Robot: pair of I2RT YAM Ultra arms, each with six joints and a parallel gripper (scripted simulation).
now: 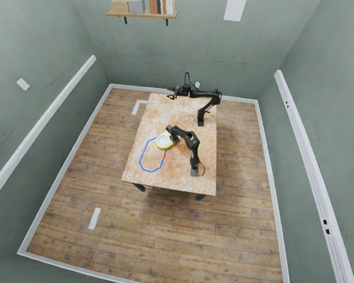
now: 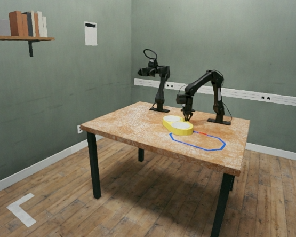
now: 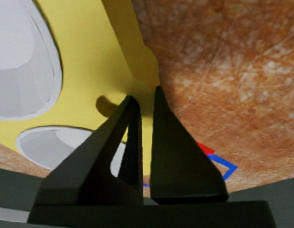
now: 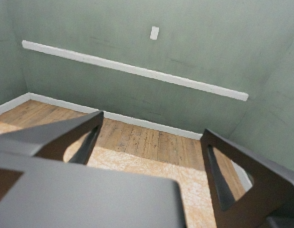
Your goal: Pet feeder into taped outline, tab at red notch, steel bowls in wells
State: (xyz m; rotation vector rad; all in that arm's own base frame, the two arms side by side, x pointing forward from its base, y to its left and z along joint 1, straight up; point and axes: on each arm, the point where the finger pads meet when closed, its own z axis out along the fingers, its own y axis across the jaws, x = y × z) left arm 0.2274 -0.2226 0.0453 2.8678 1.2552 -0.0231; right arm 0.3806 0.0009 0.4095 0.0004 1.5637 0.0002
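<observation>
Now: the pet feeder 6 cm ahead of my left hand, 5 cm to the right of it and 2 cm below it. Round my left hand: steel bowl 12 cm ahead, 1 cm below; taped outline 19 cm ahead, 15 cm to the left, 4 cm below.
</observation>
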